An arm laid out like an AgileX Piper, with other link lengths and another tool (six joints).
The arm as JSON. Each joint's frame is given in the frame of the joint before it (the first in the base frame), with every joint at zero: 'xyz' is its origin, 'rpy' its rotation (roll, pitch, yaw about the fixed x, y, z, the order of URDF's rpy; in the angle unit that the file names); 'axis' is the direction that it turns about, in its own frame. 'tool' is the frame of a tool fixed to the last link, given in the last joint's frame.
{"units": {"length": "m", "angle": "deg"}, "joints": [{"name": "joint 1", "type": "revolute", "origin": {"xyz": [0.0, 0.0, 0.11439], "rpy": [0.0, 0.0, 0.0]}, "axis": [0.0, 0.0, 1.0]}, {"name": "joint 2", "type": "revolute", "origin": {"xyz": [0.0, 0.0, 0.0], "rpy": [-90.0, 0.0, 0.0]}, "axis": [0.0, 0.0, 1.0]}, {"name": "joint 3", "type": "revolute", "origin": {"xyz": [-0.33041, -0.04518, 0.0], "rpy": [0.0, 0.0, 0.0]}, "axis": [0.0, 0.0, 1.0]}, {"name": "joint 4", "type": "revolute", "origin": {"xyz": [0.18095, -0.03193, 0.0], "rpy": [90.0, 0.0, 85.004]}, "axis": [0.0, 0.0, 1.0]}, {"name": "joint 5", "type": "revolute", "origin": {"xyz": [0.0, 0.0, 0.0], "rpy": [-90.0, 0.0, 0.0]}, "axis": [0.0, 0.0, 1.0]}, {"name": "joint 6", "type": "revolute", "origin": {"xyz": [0.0, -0.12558, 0.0], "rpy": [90.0, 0.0, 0.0]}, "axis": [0.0, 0.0, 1.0]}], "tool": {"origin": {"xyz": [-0.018, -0.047, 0.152], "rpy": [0.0, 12.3, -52.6]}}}
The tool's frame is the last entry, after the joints.
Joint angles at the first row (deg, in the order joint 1, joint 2, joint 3, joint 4, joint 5, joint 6):
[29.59 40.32 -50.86 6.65 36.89 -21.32]
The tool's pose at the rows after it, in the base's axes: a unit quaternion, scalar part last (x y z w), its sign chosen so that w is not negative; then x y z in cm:
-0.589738 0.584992 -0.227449 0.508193 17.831 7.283 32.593
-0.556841 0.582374 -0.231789 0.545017 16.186 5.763 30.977
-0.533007 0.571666 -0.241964 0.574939 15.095 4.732 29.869
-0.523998 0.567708 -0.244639 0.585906 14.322 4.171 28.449
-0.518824 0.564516 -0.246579 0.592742 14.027 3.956 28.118
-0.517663 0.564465 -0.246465 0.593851 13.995 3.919 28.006
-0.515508 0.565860 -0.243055 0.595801 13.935 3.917 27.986
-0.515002 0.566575 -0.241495 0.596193 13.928 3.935 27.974
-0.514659 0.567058 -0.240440 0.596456 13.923 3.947 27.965
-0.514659 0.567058 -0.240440 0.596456 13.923 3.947 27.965
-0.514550 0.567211 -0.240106 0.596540 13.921 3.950 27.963
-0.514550 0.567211 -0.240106 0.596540 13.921 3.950 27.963
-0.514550 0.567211 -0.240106 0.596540 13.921 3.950 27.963
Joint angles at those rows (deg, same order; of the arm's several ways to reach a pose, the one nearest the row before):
[29.59 31.41 -39.81 6.64 31.17 -19.39]
[29.59 23.53 -30.79 6.21 24.60 -17.40]
[29.58 17.48 -23.89 5.76 19.06 -16.90]
[29.59 13.31 -19.69 5.64 17.32 -16.65]
[29.59 11.64 -18.22 5.63 16.46 -16.65]
[29.59 11.36 -17.83 5.63 16.18 -16.58]
[29.59 11.15 -17.78 6.01 16.18 -16.44]
[29.59 11.15 -17.78 6.23 16.18 -16.44]
[29.59 11.15 -17.78 6.37 16.18 -16.44]
[29.59 11.15 -17.78 6.37 16.18 -16.44]
[29.59 11.14 -17.79 6.40 16.18 -16.43]
[29.59 11.14 -17.79 6.40 16.18 -16.43]
[29.59 11.14 -17.79 6.40 16.18 -16.43]

